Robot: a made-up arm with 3 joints. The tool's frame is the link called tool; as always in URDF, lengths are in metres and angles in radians. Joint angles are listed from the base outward.
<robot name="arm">
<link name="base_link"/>
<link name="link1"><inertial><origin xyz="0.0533 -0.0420 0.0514"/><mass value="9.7"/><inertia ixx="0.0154" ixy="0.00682" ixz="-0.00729" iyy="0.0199" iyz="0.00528" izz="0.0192"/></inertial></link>
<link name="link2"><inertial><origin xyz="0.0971 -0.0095 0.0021"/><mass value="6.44"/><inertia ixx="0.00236" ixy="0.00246" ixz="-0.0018" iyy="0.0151" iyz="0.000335" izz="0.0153"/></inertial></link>
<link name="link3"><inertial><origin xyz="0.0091 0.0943 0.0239"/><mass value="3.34"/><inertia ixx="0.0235" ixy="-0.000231" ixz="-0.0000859" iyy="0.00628" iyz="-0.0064" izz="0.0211"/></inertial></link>
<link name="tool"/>
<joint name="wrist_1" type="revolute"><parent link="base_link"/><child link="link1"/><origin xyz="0 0 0.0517" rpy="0 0 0"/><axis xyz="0 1 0"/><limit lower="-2.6" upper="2.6"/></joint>
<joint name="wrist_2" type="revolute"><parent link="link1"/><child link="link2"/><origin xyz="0.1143 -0.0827 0.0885" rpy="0 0 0"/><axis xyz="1 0 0"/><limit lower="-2.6" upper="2.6"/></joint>
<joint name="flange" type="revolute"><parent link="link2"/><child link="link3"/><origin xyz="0.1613 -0.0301 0.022" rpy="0 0 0"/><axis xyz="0 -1 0"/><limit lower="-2.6" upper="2.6"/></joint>
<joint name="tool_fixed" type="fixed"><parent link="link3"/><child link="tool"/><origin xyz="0.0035 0.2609 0.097" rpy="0 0 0"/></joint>
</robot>
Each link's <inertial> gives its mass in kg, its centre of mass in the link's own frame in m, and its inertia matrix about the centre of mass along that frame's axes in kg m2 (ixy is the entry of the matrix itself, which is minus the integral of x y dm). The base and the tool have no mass. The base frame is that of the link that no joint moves.
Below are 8 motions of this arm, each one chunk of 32 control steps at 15 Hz.
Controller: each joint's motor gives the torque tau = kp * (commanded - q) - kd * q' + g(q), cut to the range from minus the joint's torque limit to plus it. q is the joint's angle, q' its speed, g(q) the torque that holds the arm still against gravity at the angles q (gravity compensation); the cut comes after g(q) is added. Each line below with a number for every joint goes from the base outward.
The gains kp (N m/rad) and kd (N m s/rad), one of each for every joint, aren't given. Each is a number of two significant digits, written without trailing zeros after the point. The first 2 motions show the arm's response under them.
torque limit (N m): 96 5.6 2.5
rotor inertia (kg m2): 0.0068 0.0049 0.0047
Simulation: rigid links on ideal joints. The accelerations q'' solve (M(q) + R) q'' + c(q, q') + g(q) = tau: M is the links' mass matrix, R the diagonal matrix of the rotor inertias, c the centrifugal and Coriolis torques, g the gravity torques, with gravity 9.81 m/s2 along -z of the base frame. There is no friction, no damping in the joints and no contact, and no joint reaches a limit. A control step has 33 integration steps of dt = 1/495 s. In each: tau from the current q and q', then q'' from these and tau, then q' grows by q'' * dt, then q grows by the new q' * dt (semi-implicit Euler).
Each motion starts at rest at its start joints. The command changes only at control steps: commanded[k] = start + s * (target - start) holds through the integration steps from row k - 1 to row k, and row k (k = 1, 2, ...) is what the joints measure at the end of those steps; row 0 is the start. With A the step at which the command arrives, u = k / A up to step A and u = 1 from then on. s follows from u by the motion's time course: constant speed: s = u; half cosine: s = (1 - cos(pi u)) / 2; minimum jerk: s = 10 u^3 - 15 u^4 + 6 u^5; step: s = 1 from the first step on.
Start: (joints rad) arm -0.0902 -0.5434 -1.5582
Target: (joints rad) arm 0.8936 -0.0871 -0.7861
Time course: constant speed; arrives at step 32
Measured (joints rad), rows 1 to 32:
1: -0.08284 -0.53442 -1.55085
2: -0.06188 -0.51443 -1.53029
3: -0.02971 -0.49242 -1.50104
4: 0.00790 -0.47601 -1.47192
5: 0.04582 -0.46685 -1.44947
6: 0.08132 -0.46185 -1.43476
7: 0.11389 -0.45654 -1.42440
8: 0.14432 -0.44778 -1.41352
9: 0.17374 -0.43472 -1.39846
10: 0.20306 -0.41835 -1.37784
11: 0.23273 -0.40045 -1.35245
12: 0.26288 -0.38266 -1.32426
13: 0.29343 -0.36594 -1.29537
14: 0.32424 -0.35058 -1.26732
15: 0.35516 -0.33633 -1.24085
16: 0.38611 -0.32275 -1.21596
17: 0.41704 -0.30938 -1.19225
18: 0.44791 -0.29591 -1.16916
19: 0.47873 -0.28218 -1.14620
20: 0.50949 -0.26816 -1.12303
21: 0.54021 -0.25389 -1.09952
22: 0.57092 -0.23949 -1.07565
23: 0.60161 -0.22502 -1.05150
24: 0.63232 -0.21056 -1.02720
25: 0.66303 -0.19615 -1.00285
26: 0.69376 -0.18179 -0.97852
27: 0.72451 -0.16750 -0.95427
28: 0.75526 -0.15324 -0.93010
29: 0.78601 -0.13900 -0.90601
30: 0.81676 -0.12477 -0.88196
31: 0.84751 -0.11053 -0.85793
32: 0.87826 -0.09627 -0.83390
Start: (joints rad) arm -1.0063 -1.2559 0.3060
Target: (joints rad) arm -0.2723 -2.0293 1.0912
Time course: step
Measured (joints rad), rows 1 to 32:
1: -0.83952 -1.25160 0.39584
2: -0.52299 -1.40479 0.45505
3: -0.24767 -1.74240 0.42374
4: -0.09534 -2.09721 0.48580
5: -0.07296 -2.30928 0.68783
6: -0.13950 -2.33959 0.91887
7: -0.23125 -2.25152 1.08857
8: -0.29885 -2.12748 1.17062
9: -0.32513 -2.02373 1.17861
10: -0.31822 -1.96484 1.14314
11: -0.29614 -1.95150 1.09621
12: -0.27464 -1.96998 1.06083
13: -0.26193 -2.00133 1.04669
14: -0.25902 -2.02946 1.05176
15: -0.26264 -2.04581 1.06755
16: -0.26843 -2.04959 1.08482
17: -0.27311 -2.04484 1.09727
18: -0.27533 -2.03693 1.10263
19: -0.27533 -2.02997 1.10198
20: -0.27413 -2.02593 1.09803
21: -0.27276 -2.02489 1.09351
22: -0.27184 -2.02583 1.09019
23: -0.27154 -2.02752 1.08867
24: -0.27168 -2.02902 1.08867
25: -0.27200 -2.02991 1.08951
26: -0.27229 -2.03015 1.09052
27: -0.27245 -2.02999 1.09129
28: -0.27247 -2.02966 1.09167
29: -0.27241 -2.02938 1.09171
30: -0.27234 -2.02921 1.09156
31: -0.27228 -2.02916 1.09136
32: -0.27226 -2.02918 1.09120
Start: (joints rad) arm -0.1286 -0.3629 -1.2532
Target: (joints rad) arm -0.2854 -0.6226 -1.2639
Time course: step
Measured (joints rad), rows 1 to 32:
1: -0.16849 -0.46054 -1.25490
2: -0.23957 -0.59743 -1.27482
3: -0.29504 -0.66218 -1.29925
4: -0.31967 -0.65567 -1.30421
5: -0.31889 -0.62099 -1.28250
6: -0.30574 -0.59400 -1.24965
7: -0.29158 -0.58818 -1.22614
8: -0.28226 -0.59946 -1.22159
9: -0.27866 -0.61681 -1.23313
10: -0.27906 -0.63075 -1.25178
11: -0.28123 -0.63705 -1.26874
12: -0.28355 -0.63629 -1.27883
13: -0.28523 -0.63151 -1.28112
14: -0.28612 -0.62589 -1.27766
15: -0.28638 -0.62154 -1.27162
16: -0.28629 -0.61926 -1.26576
17: -0.28604 -0.61884 -1.26166
18: -0.28577 -0.61961 -1.25976
19: -0.28553 -0.62086 -1.25969
20: -0.28536 -0.62204 -1.26073
21: -0.28527 -0.62288 -1.26216
22: -0.28523 -0.62331 -1.26346
23: -0.28525 -0.62339 -1.26436
24: -0.28529 -0.62325 -1.26479
25: -0.28534 -0.62301 -1.26483
26: -0.28539 -0.62276 -1.26464
27: -0.28542 -0.62257 -1.26434
28: -0.28544 -0.62247 -1.26405
29: -0.28544 -0.62243 -1.26383
30: -0.28543 -0.62245 -1.26372
31: -0.28542 -0.62250 -1.26369
32: -0.28540 -0.62255 -1.26372

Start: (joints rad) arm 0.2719 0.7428 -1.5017
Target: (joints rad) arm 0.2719 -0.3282 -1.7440
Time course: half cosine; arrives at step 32
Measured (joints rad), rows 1 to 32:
1: 0.27189 0.74217 -1.50138
2: 0.27184 0.73924 -1.50031
3: 0.27173 0.73221 -1.49869
4: 0.27158 0.71992 -1.49731
5: 0.27142 0.70196 -1.49713
6: 0.27129 0.67844 -1.49878
7: 0.27121 0.64980 -1.50253
8: 0.27120 0.61658 -1.50832
9: 0.27122 0.57930 -1.51586
10: 0.27127 0.53847 -1.52482
11: 0.27131 0.49456 -1.53486
12: 0.27135 0.44800 -1.54571
13: 0.27139 0.39923 -1.55719
14: 0.27142 0.34867 -1.56916
15: 0.27146 0.29680 -1.58151
16: 0.27151 0.24408 -1.59417
17: 0.27159 0.19099 -1.60707
18: 0.27168 0.13804 -1.62012
19: 0.27179 0.08574 -1.63322
20: 0.27191 0.03458 -1.64625
21: 0.27203 -0.01492 -1.65908
22: 0.27215 -0.06229 -1.67159
23: 0.27226 -0.10706 -1.68363
24: 0.27236 -0.14880 -1.69508
25: 0.27245 -0.18710 -1.70581
26: 0.27252 -0.22159 -1.71572
27: 0.27258 -0.25195 -1.72471
28: 0.27262 -0.27788 -1.73270
29: 0.27266 -0.29914 -1.73961
30: 0.27269 -0.31552 -1.74538
31: 0.27270 -0.32687 -1.74996
32: 0.27271 -0.33307 -1.75331

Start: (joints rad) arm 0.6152 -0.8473 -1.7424
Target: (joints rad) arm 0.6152 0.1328 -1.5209
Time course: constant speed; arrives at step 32
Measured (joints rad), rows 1 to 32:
1: 0.61550 -0.83968 -1.74580
2: 0.61611 -0.81970 -1.75051
3: 0.61661 -0.79034 -1.75175
4: 0.61671 -0.75618 -1.74751
5: 0.61636 -0.72077 -1.73852
6: 0.61576 -0.68604 -1.72682
7: 0.61518 -0.65268 -1.71444
8: 0.61479 -0.62067 -1.70282
9: 0.61467 -0.58973 -1.69267
10: 0.61476 -0.55948 -1.68410
11: 0.61495 -0.52959 -1.67686
12: 0.61516 -0.49976 -1.67052
13: 0.61531 -0.46980 -1.66460
14: 0.61538 -0.43960 -1.65871
15: 0.61539 -0.40915 -1.65260
16: 0.61534 -0.37850 -1.64615
17: 0.61529 -0.34772 -1.63938
18: 0.61523 -0.31691 -1.63236
19: 0.61520 -0.28611 -1.62522
20: 0.61518 -0.25537 -1.61804
21: 0.61517 -0.22469 -1.61092
22: 0.61517 -0.19407 -1.60387
23: 0.61518 -0.16347 -1.59690
24: 0.61518 -0.13289 -1.58998
25: 0.61518 -0.10230 -1.58310
26: 0.61518 -0.07170 -1.57623
27: 0.61518 -0.04108 -1.56934
28: 0.61517 -0.01045 -1.56244
29: 0.61516 0.02018 -1.55553
30: 0.61516 0.05082 -1.54860
31: 0.61515 0.08145 -1.54166
32: 0.61514 0.11209 -1.53472

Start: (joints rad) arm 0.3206 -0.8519 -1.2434
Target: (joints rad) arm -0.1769 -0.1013 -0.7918
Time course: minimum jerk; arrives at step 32
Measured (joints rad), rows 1 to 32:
1: 0.32057 -0.85188 -1.24343
2: 0.32031 -0.85166 -1.24366
3: 0.31934 -0.85080 -1.24431
4: 0.31700 -0.84849 -1.24540
5: 0.31259 -0.84368 -1.24656
6: 0.30553 -0.83528 -1.24700
7: 0.29545 -0.82239 -1.24570
8: 0.28221 -0.80443 -1.24167
9: 0.26586 -0.78124 -1.23414
10: 0.24659 -0.75301 -1.22269
11: 0.22467 -0.72022 -1.20730
12: 0.20042 -0.68346 -1.18824
13: 0.17422 -0.64344 -1.16600
14: 0.14645 -0.60084 -1.14113
15: 0.11753 -0.55634 -1.11417
16: 0.08789 -0.51064 -1.08564
17: 0.05799 -0.46440 -1.05599
18: 0.02829 -0.41834 -1.02566
19: -0.00075 -0.37315 -0.99508
20: -0.02867 -0.32956 -0.96470
21: -0.05505 -0.28824 -0.93499
22: -0.07949 -0.24985 -0.90644
23: -0.10165 -0.21496 -0.87953
24: -0.12124 -0.18404 -0.85475
25: -0.13805 -0.15746 -0.83253
26: -0.15195 -0.13544 -0.81324
27: -0.16289 -0.11808 -0.79718
28: -0.17094 -0.10531 -0.78456
29: -0.17628 -0.09688 -0.77549
30: -0.17921 -0.09240 -0.76995
31: -0.18015 -0.09124 -0.76782
32: -0.17969 -0.09263 -0.76884

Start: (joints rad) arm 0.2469 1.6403 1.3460
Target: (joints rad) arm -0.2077 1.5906 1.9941
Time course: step
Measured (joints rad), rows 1 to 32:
1: 0.14329 1.70369 1.41079
2: -0.05600 1.73872 1.49708
3: -0.22801 1.67055 1.58540
4: -0.31798 1.55931 1.70478
5: -0.32769 1.47780 1.84354
6: -0.28737 1.45537 1.96598
7: -0.23325 1.48313 2.04885
8: -0.19201 1.53459 2.08685
9: -0.17425 1.58363 2.08594
10: -0.17694 1.61454 2.05932
11: -0.19033 1.62396 2.02375
12: -0.20468 1.61758 1.99383
13: -0.21404 1.60444 1.97725
14: -0.21696 1.59219 1.97403
15: -0.21509 1.58486 1.97945
16: -0.21119 1.58292 1.98777
17: -0.20762 1.58468 1.99474
18: -0.20562 1.58784 1.99845
19: -0.20528 1.59059 1.99900
20: -0.20601 1.59209 1.99756
21: -0.20708 1.59234 1.99554
22: -0.20793 1.59180 1.99391
23: -0.20832 1.59104 1.99311
24: -0.20831 1.59045 1.99304
25: -0.20806 1.59019 1.99341
26: -0.20779 1.59021 1.99386
27: -0.20759 1.59038 1.99420
28: -0.20752 1.59056 1.99434
29: -0.20755 1.59068 1.99432
30: -0.20763 1.59071 1.99422
31: -0.20770 1.59069 1.99412
32: -0.20774 1.59064 1.99406

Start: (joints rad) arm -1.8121 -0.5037 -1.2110
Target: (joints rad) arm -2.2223 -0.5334 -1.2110
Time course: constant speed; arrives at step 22
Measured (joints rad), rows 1 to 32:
1: -1.81648 -0.50788 -1.21495
2: -1.82897 -0.51635 -1.22433
3: -1.84820 -0.52368 -1.23480
4: -1.87083 -0.52578 -1.24109
5: -1.89387 -0.52240 -1.24036
6: -1.91564 -0.51619 -1.23319
7: -1.93571 -0.51040 -1.22261
8: -1.95446 -0.50724 -1.21226
9: -1.97249 -0.50728 -1.20484
10: -1.99030 -0.50986 -1.20140
11: -2.00823 -0.51371 -1.20151
12: -2.02639 -0.51766 -1.20390
13: -2.04480 -0.52095 -1.20712
14: -2.06340 -0.52331 -1.21005
15: -2.08213 -0.52483 -1.21204
16: -2.10090 -0.52580 -1.21296
17: -2.11969 -0.52654 -1.21297
18: -2.13845 -0.52729 -1.21243
19: -2.15716 -0.52819 -1.21167
20: -2.17583 -0.52930 -1.21097
21: -2.19447 -0.53058 -1.21048
22: -2.21309 -0.53200 -1.21023
23: -2.22733 -0.52928 -1.20638
24: -2.23345 -0.52231 -1.19725
25: -2.23284 -0.51646 -1.18690
26: -2.22885 -0.51577 -1.18067
27: -2.22446 -0.52048 -1.18147
28: -2.22135 -0.52801 -1.18867
29: -2.21992 -0.53512 -1.19922
30: -2.21981 -0.53961 -1.20951
31: -2.22044 -0.54089 -1.21689
32: -2.22128 -0.53966 -1.22031

